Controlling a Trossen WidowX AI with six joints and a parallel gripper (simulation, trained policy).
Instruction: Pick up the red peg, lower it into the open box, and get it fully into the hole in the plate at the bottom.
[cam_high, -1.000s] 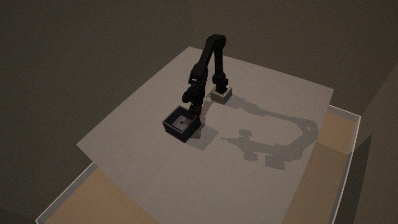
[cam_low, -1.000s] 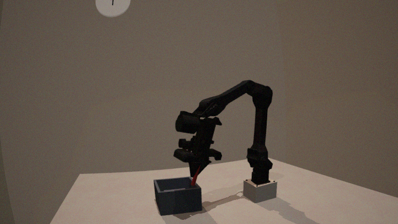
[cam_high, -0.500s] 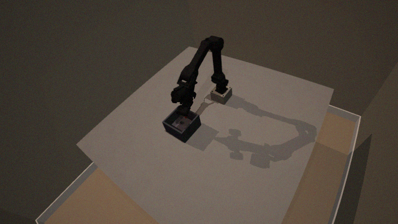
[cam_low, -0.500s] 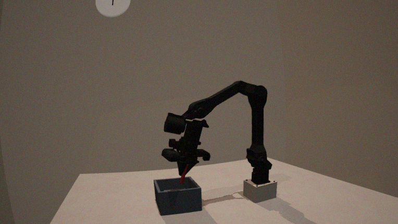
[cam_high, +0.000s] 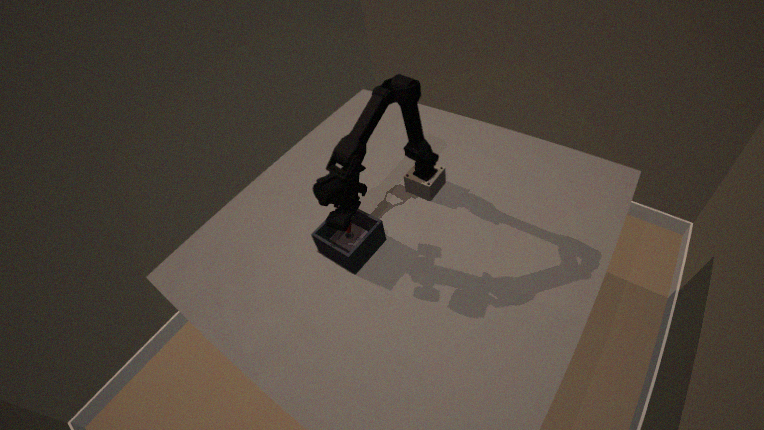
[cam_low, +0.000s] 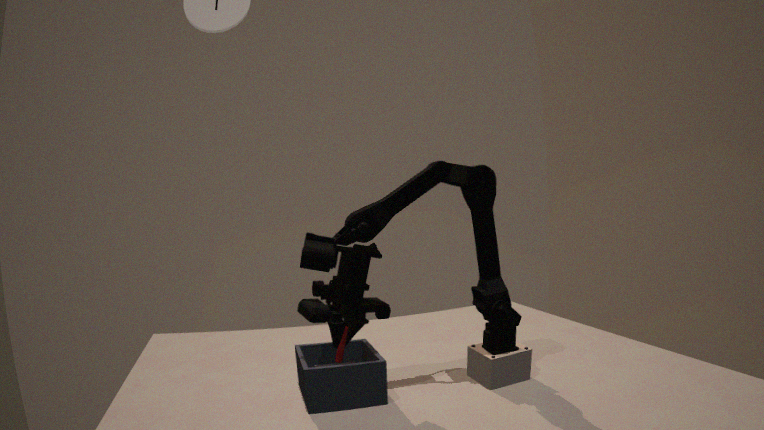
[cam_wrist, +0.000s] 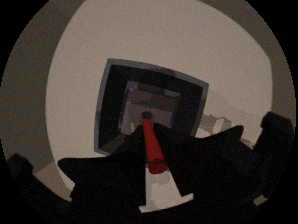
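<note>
Right now the red peg is 1 cm to the left of my gripper tip, 1 cm behind it and 1 cm above it. The rest, counted from my gripper tip: grey plate: 7 cm below; dark blue box: 8 cm below.
</note>
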